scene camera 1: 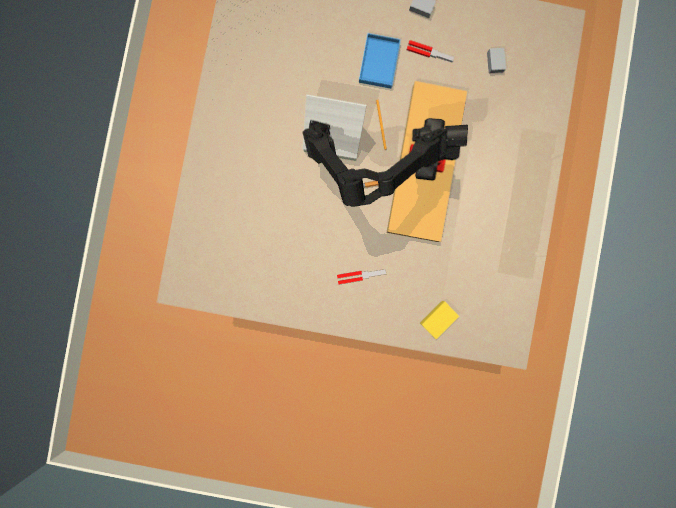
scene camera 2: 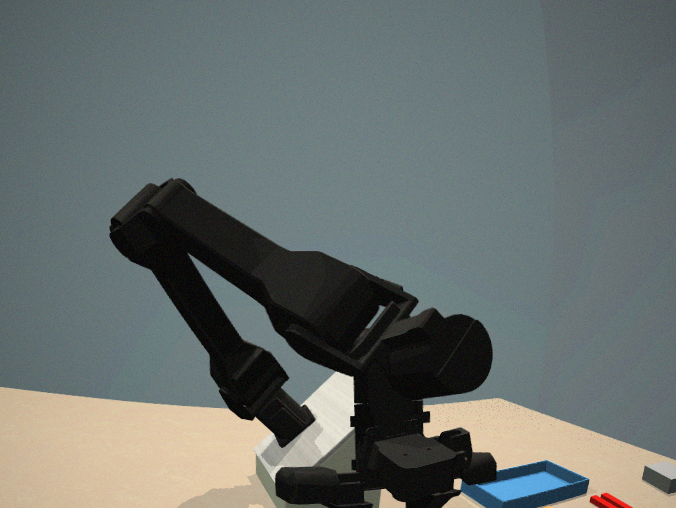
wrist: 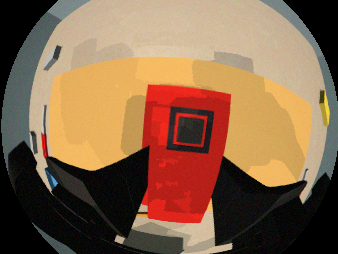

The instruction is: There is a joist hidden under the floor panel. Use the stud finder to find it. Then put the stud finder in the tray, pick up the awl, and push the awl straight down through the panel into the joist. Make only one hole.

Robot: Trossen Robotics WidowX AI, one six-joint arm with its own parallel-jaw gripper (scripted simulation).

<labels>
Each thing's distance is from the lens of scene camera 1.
yellow block (scene camera 1: 443, 316): 1.30 m
blue tray (scene camera 1: 378, 68): 1.43 m
</labels>
